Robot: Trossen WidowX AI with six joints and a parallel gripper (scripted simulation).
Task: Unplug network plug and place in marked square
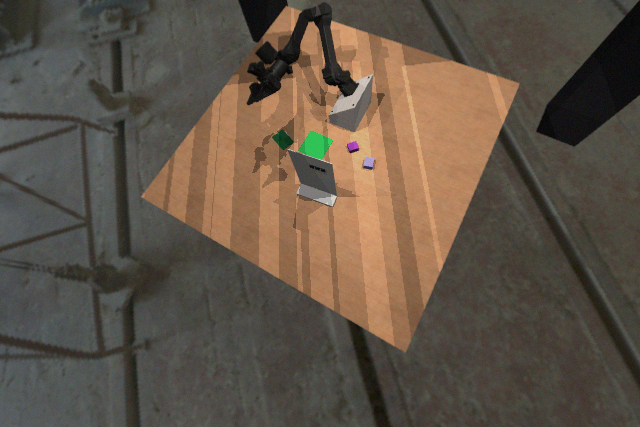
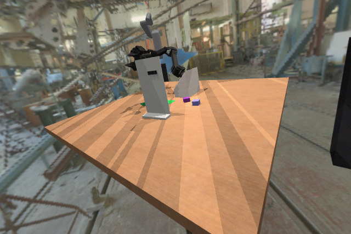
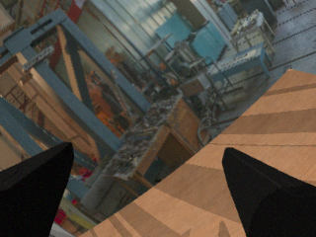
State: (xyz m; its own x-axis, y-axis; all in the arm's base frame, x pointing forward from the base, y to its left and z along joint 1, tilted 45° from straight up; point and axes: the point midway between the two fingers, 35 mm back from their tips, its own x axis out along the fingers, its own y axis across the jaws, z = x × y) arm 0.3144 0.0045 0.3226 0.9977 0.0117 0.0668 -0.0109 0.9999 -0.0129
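My gripper tip is now 300 mm to the right of the network plug, 90 mm above it and 70 mm short of it. Round my gripper tip: grey panel 320 mm to the left, 190 mm below, 90 mm ahead; then green marked square 340 mm below, 180 mm to the left, 100 mm behind.
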